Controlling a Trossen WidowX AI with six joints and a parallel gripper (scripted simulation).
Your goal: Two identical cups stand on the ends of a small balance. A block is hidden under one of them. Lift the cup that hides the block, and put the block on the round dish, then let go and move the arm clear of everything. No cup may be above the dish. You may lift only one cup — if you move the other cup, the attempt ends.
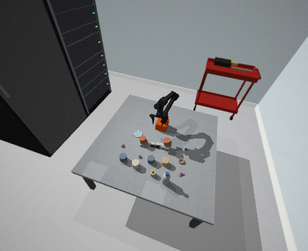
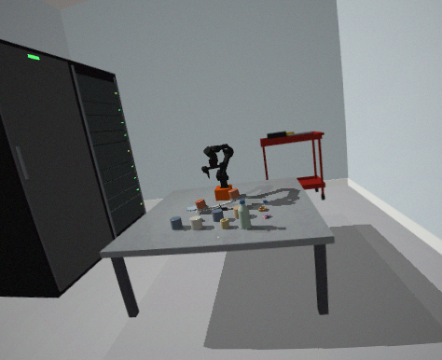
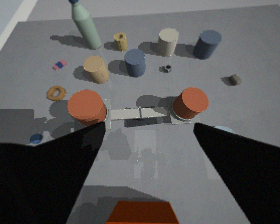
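The orange cup is 13 cm ahead of my gripper tip, 11 cm to the right of it and 17 cm below it. From my gripper tip the other things lie so: pale blue round dish (4 cm ahead, 21 cm to the right, 23 cm below); grey block (12 cm ahead, 9 cm to the right, 19 cm below); tan cup (21 cm ahead, 21 cm to the left, 20 cm below).
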